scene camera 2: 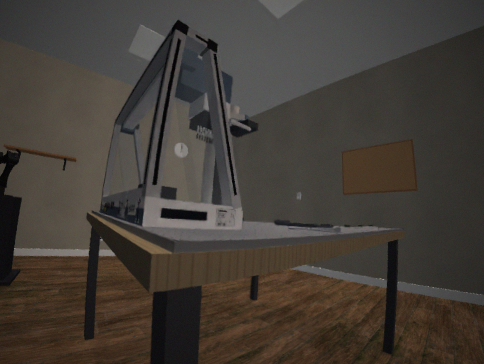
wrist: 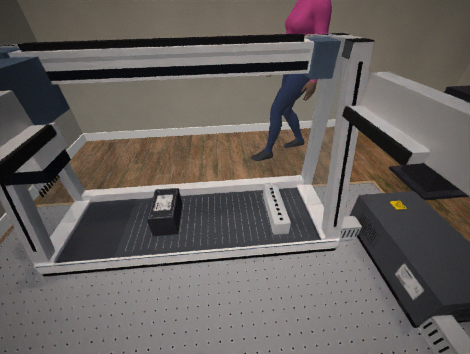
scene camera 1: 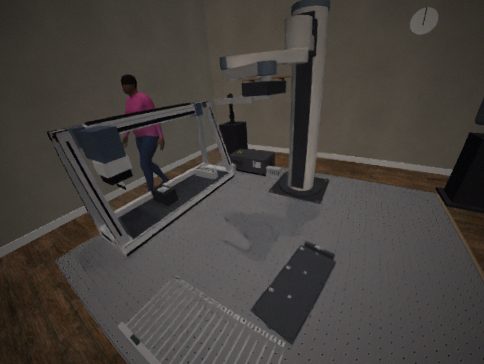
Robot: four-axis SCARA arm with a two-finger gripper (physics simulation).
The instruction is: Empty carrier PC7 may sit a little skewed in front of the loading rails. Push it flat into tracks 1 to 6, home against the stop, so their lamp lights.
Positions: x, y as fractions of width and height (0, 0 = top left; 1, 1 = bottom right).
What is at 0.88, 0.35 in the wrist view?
My gripper.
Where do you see a dark carrier PC7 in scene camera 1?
0.59, 0.84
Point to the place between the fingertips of my gripper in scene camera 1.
At 0.47, 0.27
